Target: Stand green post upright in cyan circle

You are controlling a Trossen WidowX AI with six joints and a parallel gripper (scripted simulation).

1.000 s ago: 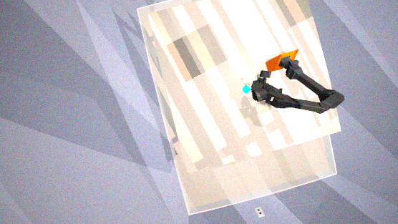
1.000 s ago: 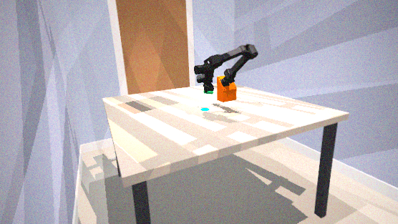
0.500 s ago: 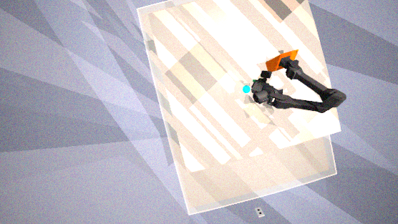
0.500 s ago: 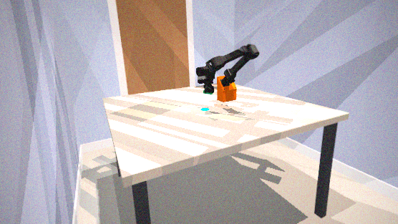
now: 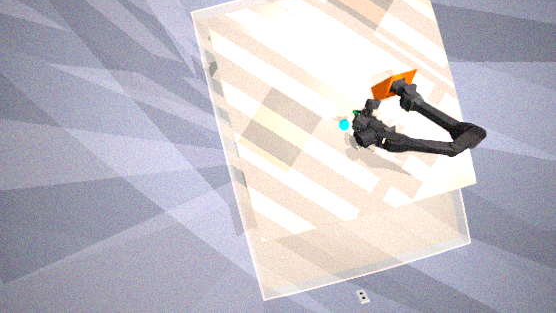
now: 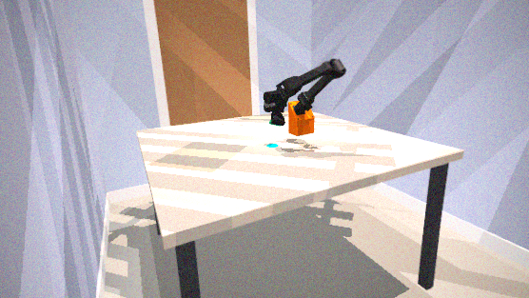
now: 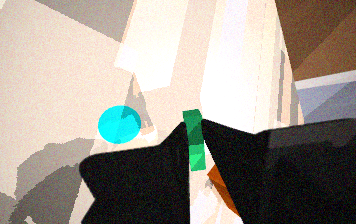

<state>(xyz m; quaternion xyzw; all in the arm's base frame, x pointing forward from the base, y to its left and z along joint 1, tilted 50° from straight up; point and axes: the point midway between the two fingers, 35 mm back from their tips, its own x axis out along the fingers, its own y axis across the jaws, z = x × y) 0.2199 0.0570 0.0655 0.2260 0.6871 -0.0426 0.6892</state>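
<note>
Now: gripper tip 11 cm above the cyan circle, 5 cm to the right of it and 3 cm short of it. Also, from my gripper tip: green post: 2 cm behind, 1 cm below.
</note>
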